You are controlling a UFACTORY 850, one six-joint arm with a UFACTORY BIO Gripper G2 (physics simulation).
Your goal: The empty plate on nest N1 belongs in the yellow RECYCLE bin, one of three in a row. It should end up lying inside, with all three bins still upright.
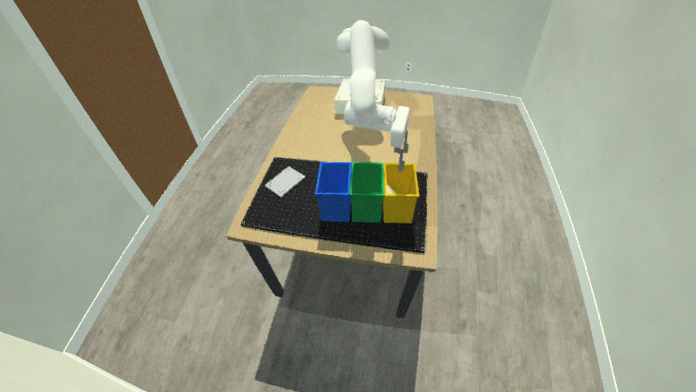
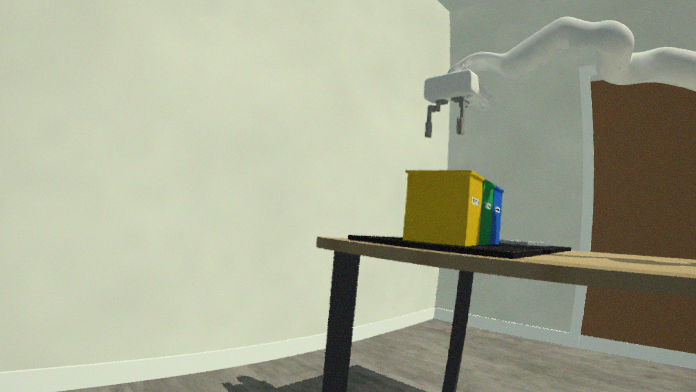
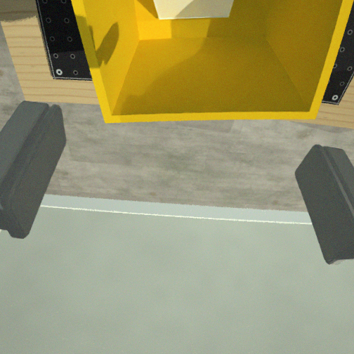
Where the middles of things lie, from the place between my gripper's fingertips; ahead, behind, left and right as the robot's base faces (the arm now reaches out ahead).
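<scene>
My hand is 20 cm above the yellow bin (image 2: 442,206) and 2 cm past it. Then there is the blue bin (image 1: 333,184), which is 20 cm below my hand and 26 cm to the right of it. The green bin (image 1: 367,179) is also 20 cm below my hand, but 13 cm to the right of it and 1 cm behind it.
</scene>
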